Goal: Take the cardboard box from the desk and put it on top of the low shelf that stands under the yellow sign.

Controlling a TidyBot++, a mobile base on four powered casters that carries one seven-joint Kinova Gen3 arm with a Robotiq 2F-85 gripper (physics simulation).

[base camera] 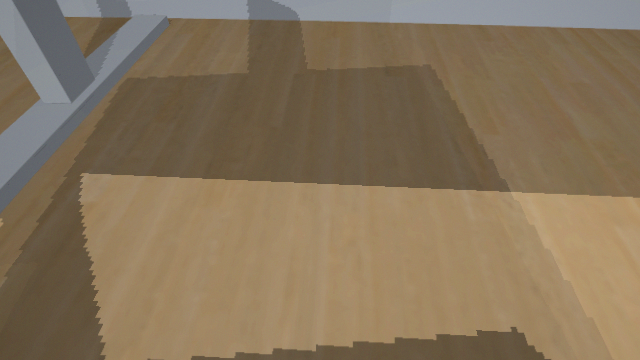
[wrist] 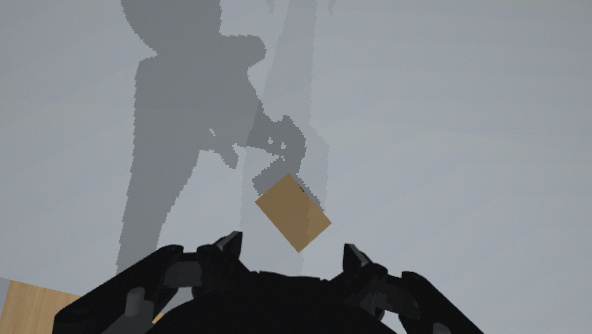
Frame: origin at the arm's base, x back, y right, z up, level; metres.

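Where they show: gripper, between the fingertips: (wrist: 292, 249).
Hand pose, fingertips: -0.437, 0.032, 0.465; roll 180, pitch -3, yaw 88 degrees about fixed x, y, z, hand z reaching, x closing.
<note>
After its pixels a point has its place, as x, y, z.
The brown cardboard box (wrist: 293, 213) @(-0.449, 0.034, 0.373) lies on the pale grey desk top (wrist: 450, 150) @(-0.560, 0.297, 0.323) near the middle of the wrist view, turned at an angle to the gripper. My gripper (wrist: 292, 249) @(-0.437, 0.032, 0.465) is open and empty, seen from above with its black fingers pointing toward the desk. The box shows just ahead of the gap between the fingertips, apart from both. The gripper looks to be above the desk; the exact height is hard to tell. The low shelf and the yellow sign do not show in either view.
In the base camera view a grey desk leg (base camera: 55, 60) @(-0.661, -0.363, -0.303) stands on a grey foot bar (base camera: 115, 50) at the left. A pale grey surface (base camera: 450, 10) @(-0.973, 0.393, -0.364) crosses the far edge of the wooden floor (base camera: 320, 250) @(-0.343, 0.024, -0.397). Floor also shows at the wrist view's lower left.
</note>
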